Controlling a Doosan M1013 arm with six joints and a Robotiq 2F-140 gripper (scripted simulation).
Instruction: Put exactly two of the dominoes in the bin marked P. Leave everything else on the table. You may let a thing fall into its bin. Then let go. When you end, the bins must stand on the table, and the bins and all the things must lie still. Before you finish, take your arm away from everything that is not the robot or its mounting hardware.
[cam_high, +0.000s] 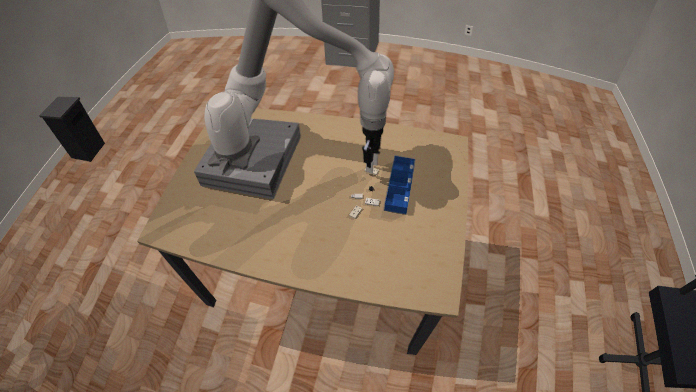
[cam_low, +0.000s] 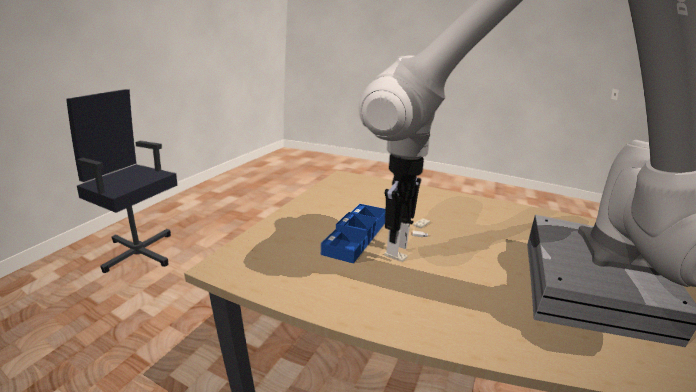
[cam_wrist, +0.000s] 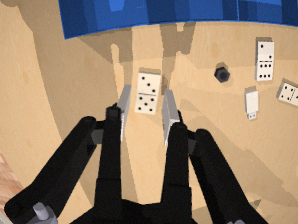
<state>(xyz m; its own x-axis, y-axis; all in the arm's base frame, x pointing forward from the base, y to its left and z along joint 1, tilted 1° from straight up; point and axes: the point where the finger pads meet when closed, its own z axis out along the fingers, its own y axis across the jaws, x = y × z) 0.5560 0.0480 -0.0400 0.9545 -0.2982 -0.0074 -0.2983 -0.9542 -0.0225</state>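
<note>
The domino lies 40 mm below my hand. Round my hand: white usb stick: 140 mm to the right, 50 mm below, 40 mm behind; small black nut: 90 mm to the right, 40 mm below, 10 mm ahead; blue bin block: 120 mm ahead, 60 mm to the right, 30 mm below.
</note>
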